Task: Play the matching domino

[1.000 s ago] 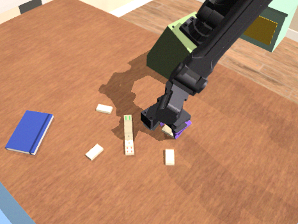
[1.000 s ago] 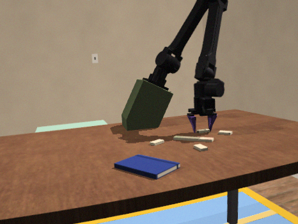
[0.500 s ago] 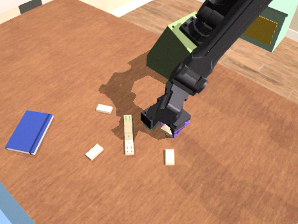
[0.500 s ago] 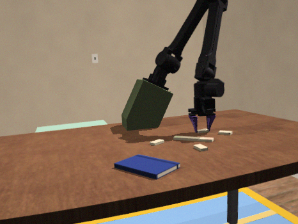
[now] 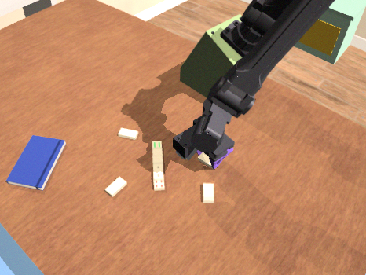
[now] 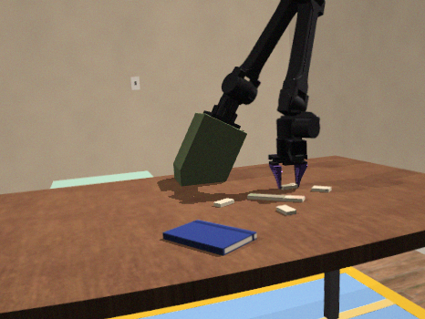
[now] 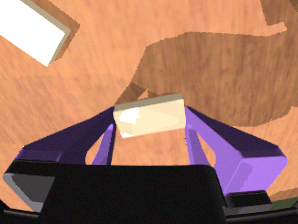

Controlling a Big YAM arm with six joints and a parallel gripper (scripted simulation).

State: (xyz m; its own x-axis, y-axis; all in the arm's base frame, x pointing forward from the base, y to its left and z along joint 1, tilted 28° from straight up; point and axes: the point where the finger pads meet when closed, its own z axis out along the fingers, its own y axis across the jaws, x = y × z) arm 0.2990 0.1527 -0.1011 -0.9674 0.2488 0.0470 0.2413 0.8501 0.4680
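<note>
My hand is 28 cm short of the book and 36 cm to the left of it.
</note>
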